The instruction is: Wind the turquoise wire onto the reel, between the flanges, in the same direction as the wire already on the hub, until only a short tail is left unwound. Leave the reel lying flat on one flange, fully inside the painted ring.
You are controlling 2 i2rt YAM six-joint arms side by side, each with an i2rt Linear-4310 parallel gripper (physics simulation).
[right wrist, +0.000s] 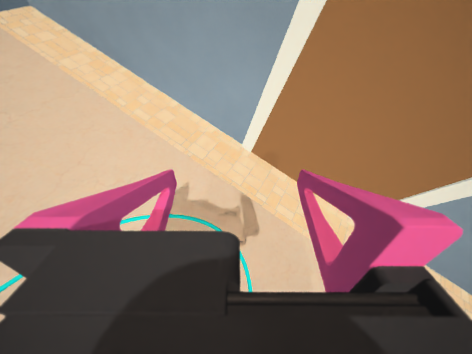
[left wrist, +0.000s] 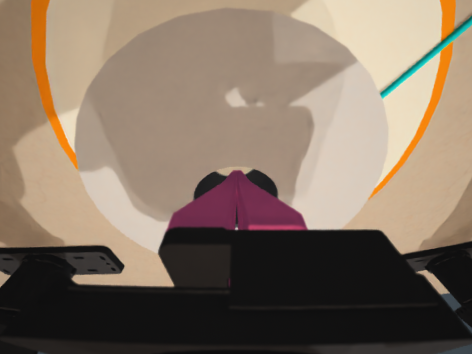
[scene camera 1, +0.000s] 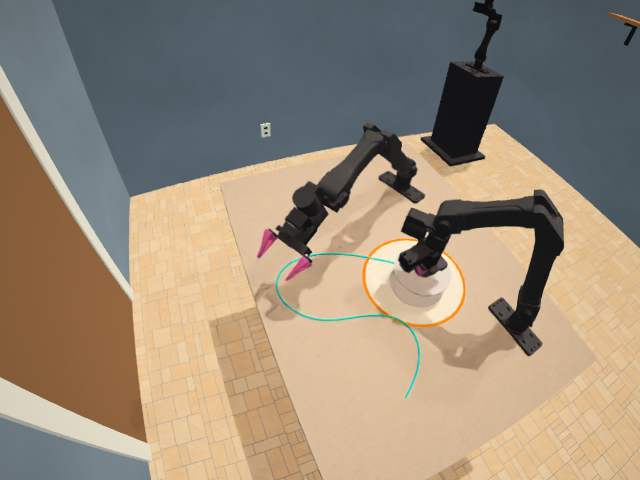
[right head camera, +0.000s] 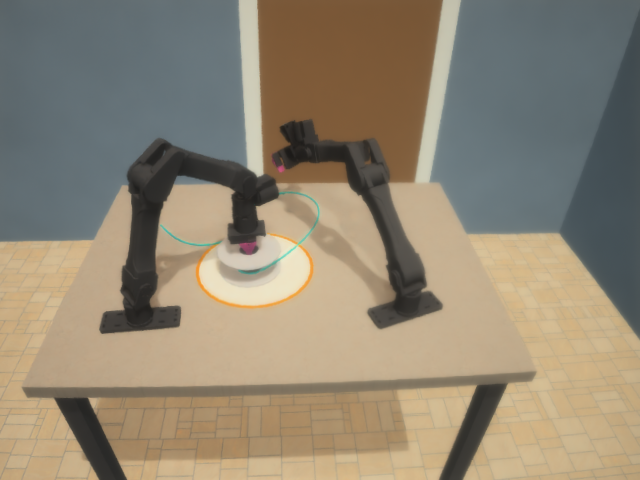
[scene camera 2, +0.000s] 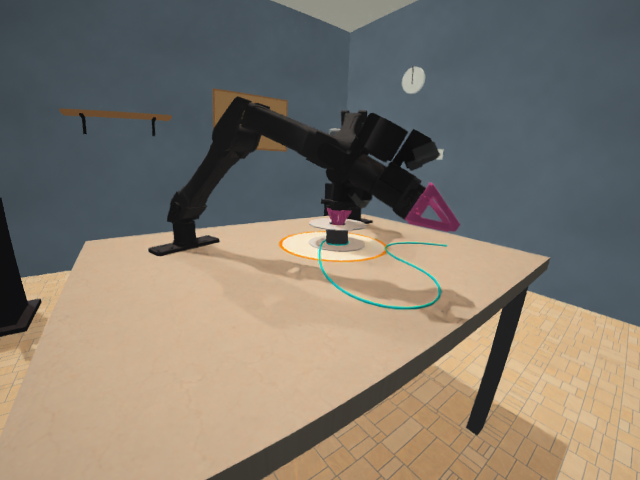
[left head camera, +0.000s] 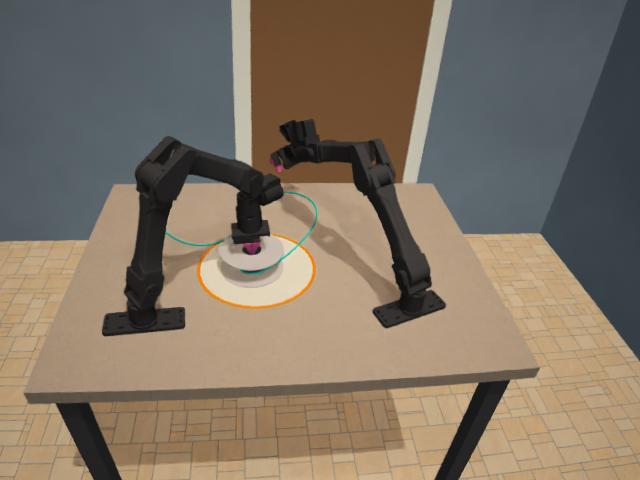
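Pixels of known places: left gripper, fingertip midpoint: [left wrist: 236, 177] [scene camera 1: 420, 274] [right head camera: 250, 256] [scene camera 2: 336, 231] [left head camera: 252, 257]; right gripper, fingertip midpoint: [right wrist: 236, 176] [scene camera 1: 271, 269] [right head camera: 284, 155] [scene camera 2: 453, 228] [left head camera: 282, 155]; left arm's base, link origin: [left wrist: 56, 258] [scene camera 1: 514, 326] [right head camera: 141, 320] [left head camera: 144, 322]; right arm's base, link origin: [left wrist: 439, 255] [scene camera 1: 401, 187] [right head camera: 405, 310] [scene camera 2: 185, 246] [left head camera: 409, 309].
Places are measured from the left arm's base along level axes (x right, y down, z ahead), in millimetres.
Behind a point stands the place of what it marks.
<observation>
The grey reel [left head camera: 268, 258] @(y -67, x 330, z 132 mm) [right head camera: 267, 259] @(y -63, x 338, z 131 mm) [left wrist: 175, 65] @(y -65, x 267, z 257 mm) lies flat on one flange inside the orange painted ring [left head camera: 314, 269] @(y -1, x 466, z 147 mm) [scene camera 1: 363, 276] @(y 0, x 388, z 324 mm) [scene camera 2: 281, 243] @(y 0, x 435, z 85 mm). The turquoise wire [left head camera: 316, 211] @(y -6, x 533, z 440 mm) [scene camera 1: 330, 320] @(y -3, x 300, z 488 mm) [scene camera 2: 392, 307] @(y -3, x 517, z 542 mm) leaves the reel between the flanges and lies in an S-curve across the table to a loose end. My left gripper [left wrist: 236, 177] @(y -37, x 291, z 182 mm) [left head camera: 252, 253] @(y -37, x 291, z 182 mm) is shut and empty, pointing down with its tips at the hole in the reel's upper flange. My right gripper [right wrist: 236, 176] @(y -144, x 435, z 595 mm) [scene camera 1: 273, 268] @(y -144, x 435, z 595 mm) is open and empty, high above the wire's bend near the table edge. The hub's far side is hidden.
The two arms' base plates [left head camera: 143, 321] @(y -35, x 5, z -31 mm) [left head camera: 409, 308] @(y -33, x 669, z -79 mm) are bolted to the beige table [left head camera: 289, 351] @(y 0, x 345, z -143 mm). In scene camera 1 a black pedestal [scene camera 1: 465, 113] stands beyond the table. A brown door [left head camera: 341, 77] is behind the table.
</observation>
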